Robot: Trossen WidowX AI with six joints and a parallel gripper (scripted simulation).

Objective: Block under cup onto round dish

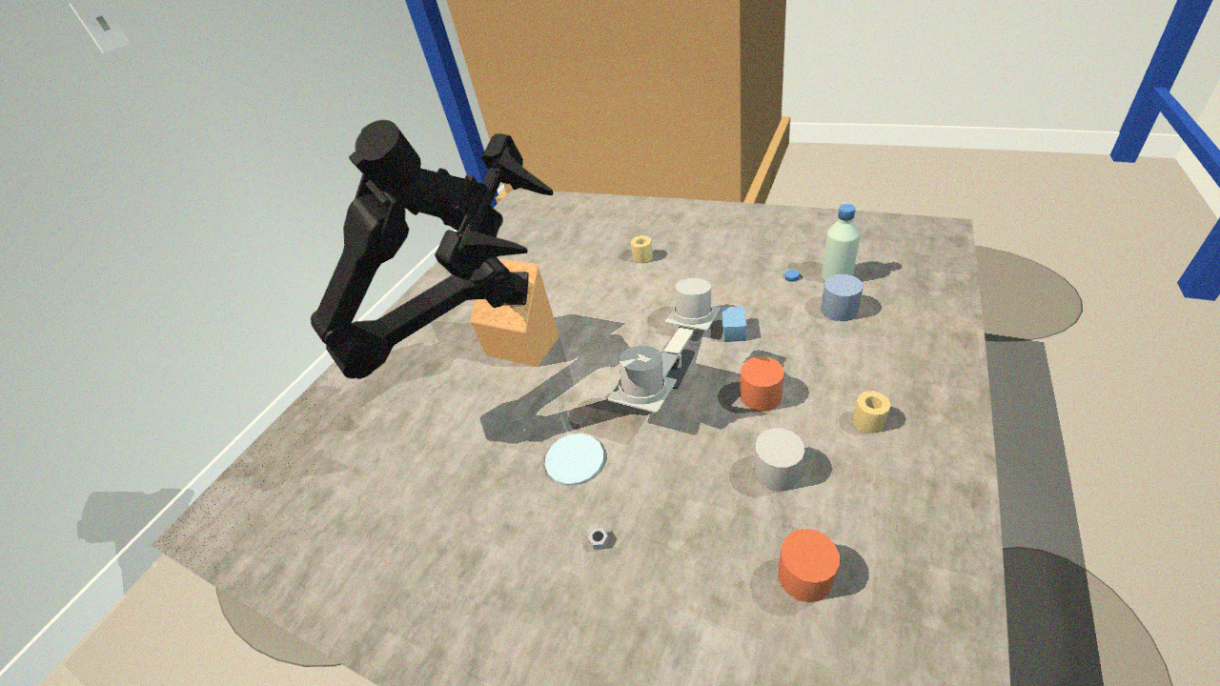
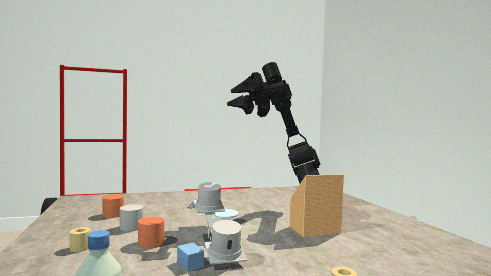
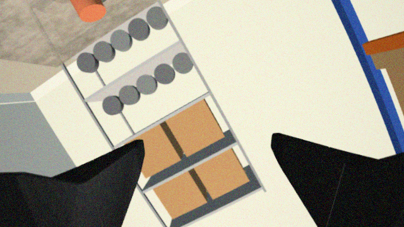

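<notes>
Now: gripper tip 380 mm above the mint-green block, 310 mm to the right of it and 110 mm short of it. The rest, counted from my gripper tip: small nut: 420 mm below, 200 mm to the right, 70 mm ahead; blue block: 400 mm below, 290 mm to the left, 190 mm ahead; pale blue round dish: 420 mm below, 70 mm to the right, 20 mm behind.
</notes>
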